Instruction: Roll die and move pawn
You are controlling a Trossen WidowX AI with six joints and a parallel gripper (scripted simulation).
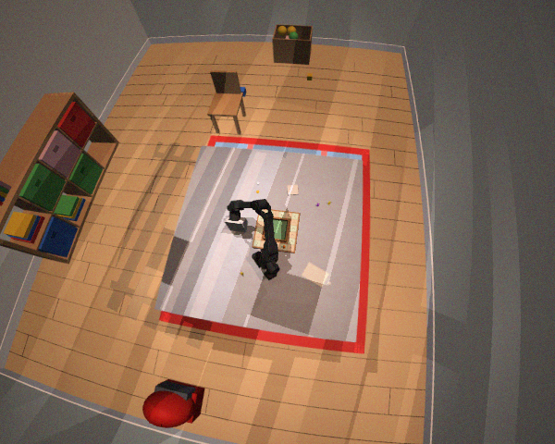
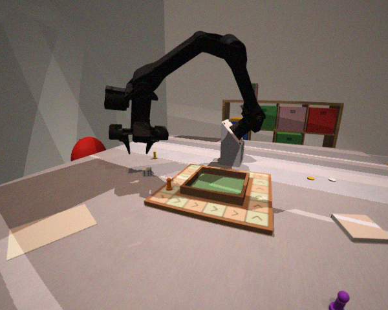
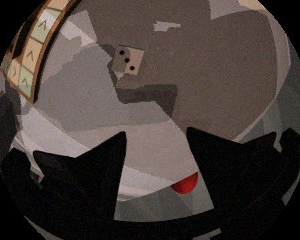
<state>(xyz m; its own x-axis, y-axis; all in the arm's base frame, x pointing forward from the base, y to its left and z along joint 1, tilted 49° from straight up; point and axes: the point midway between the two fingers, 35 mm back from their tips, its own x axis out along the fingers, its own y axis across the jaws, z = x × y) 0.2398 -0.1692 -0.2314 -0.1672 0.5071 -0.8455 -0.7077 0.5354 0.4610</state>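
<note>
Right now my gripper tip is 6 cm to the right of the grey die, 5 cm above it and 3 cm short of it. Also, from my gripper tip: orange pawn: 19 cm to the left, 11 cm ahead, 4 cm below; then green tray: 30 cm to the left, 6 cm below, 4 cm ahead; then purple pawn: 52 cm to the left, 29 cm ahead, 5 cm below.
</note>
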